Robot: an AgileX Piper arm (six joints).
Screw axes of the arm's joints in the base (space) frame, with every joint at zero. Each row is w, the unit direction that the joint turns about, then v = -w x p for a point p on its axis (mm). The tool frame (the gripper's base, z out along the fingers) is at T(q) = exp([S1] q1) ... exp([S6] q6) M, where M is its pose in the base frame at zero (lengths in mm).
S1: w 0 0 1 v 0.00 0.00 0.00
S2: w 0 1 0 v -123.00 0.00 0.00
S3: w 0 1 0 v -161.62 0.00 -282.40
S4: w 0.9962 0 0.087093 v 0.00 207.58 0.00
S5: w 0 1 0 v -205.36 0.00 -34.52
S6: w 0.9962 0 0.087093 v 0.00 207.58 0.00
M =
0.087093 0 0.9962 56.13
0 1 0 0.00
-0.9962 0 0.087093 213.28
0 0 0 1
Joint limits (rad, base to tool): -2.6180..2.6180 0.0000..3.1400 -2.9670..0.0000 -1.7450..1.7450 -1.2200..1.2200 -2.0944..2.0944
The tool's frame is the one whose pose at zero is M.
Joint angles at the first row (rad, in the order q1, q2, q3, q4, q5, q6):
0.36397 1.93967 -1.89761 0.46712 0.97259 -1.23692
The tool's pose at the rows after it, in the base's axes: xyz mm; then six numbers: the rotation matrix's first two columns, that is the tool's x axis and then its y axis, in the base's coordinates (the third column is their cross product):
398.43 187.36 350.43 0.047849 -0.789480 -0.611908 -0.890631 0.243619 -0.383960
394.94 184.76 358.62 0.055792 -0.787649 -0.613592 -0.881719 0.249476 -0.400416
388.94 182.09 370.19 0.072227 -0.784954 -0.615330 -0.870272 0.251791 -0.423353
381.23 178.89 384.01 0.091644 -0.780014 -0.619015 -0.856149 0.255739 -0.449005
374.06 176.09 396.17 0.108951 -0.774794 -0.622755 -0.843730 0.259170 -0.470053
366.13 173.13 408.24 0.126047 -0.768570 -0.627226 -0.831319 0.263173 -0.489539
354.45 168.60 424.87 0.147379 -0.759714 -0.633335 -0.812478 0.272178 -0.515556
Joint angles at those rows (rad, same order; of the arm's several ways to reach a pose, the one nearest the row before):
0.36396 1.92270 -1.90190 0.46347 0.95713 -1.22592
0.36220 1.90376 -1.90193 0.45771 0.95534 -1.22284
0.36221 1.87652 -1.90192 0.45211 0.95531 -1.22284
0.36220 1.84363 -1.90190 0.44826 0.95533 -1.22284
0.36221 1.81524 -1.90355 0.44648 0.95707 -1.22285
0.36220 1.78538 -1.90358 0.44648 0.95907 -1.22284
0.36221 1.74306 -1.90356 0.44433 0.96096 -1.21877

